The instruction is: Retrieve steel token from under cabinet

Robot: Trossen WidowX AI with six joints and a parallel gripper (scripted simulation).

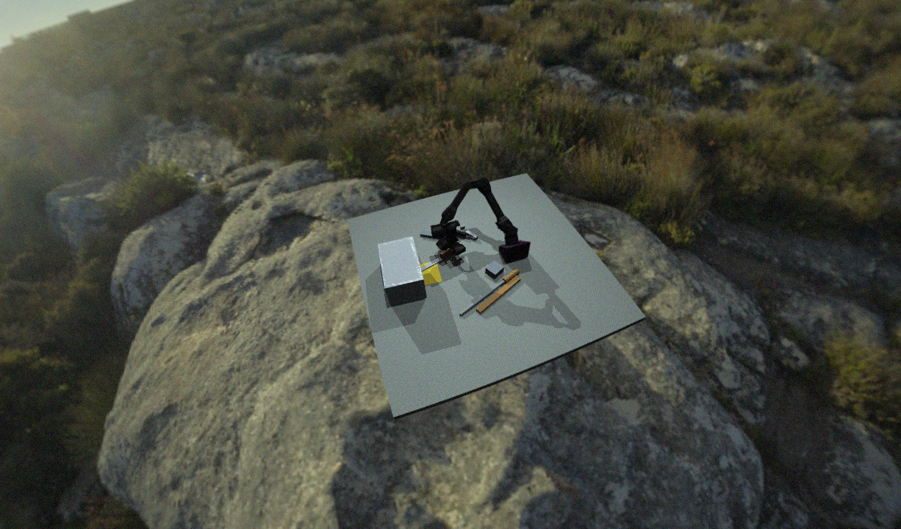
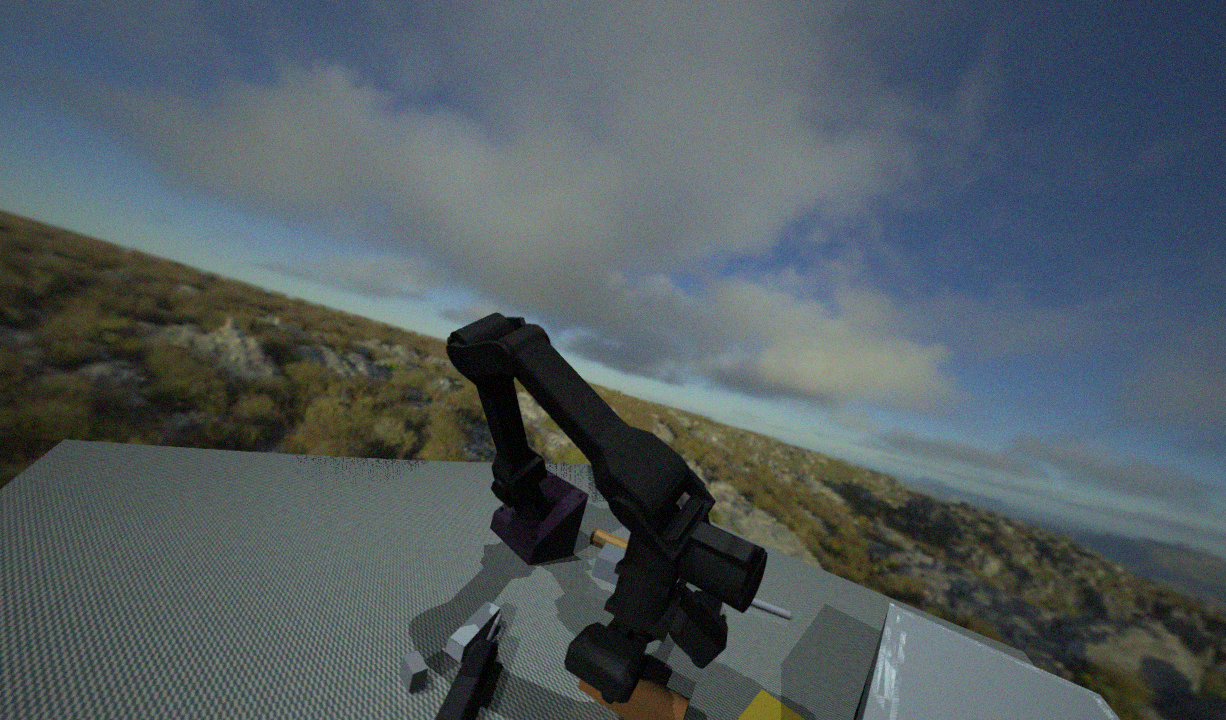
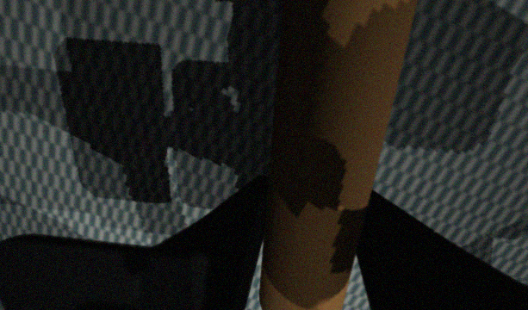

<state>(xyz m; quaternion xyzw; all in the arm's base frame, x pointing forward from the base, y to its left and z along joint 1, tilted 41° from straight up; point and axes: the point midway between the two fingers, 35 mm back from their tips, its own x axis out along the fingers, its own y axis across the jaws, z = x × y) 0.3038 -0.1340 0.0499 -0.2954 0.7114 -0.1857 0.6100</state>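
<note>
The grey bar is 15 cm behind my gripper tip and 7 cm to the right of it. Round my gripper tip: grey block: 15 cm behind, 22 cm to the left, 1 cm above; then small grey cube: 13 cm behind, 16 cm to the right; then wooden stick: 10 cm behind, 36 cm to the left.
</note>
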